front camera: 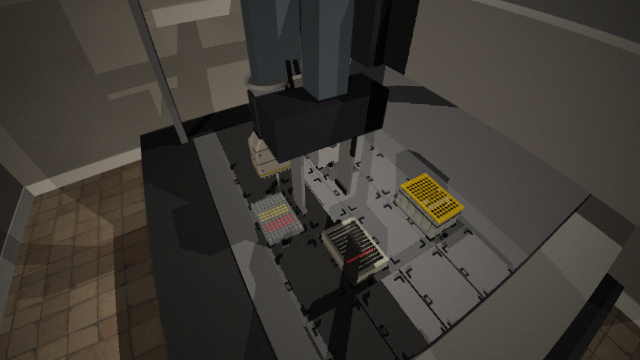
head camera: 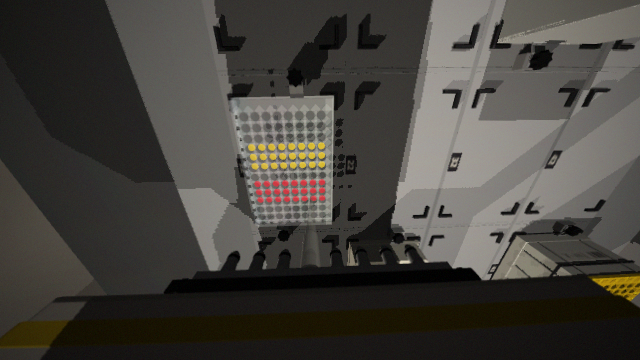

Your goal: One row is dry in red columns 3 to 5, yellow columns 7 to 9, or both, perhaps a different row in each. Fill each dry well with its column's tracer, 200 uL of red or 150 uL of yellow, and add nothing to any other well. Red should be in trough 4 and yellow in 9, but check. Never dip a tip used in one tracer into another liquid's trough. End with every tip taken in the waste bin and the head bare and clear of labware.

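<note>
The clear well plate [front camera: 277, 219] [head camera: 295, 172] shows three yellow and three red lines of wells; I see no dry well in them. My pipetting head [front camera: 270, 157] stands above and behind it in the front view. One channel [head camera: 310, 247] reaches lower than the others, with no yellow tip showing on it. The trough carrier [front camera: 380, 265] [head camera: 371, 251] shows a red strip [front camera: 360, 256]; yellow liquid does not show. The yellow tip rack [front camera: 425, 190] [head camera: 617, 286] has a pale streak across several positions. My plate gripper [front camera: 324, 201] hangs with its paddles apart and nothing between them.
A pale box-like wall [head camera: 575, 20], perhaps the waste bin, shows at the upper right of the head view. Black corner brackets and knobs [head camera: 295, 77] stand around the plate. The gantry's dark block [front camera: 320, 115] hides part of the deck's back.
</note>
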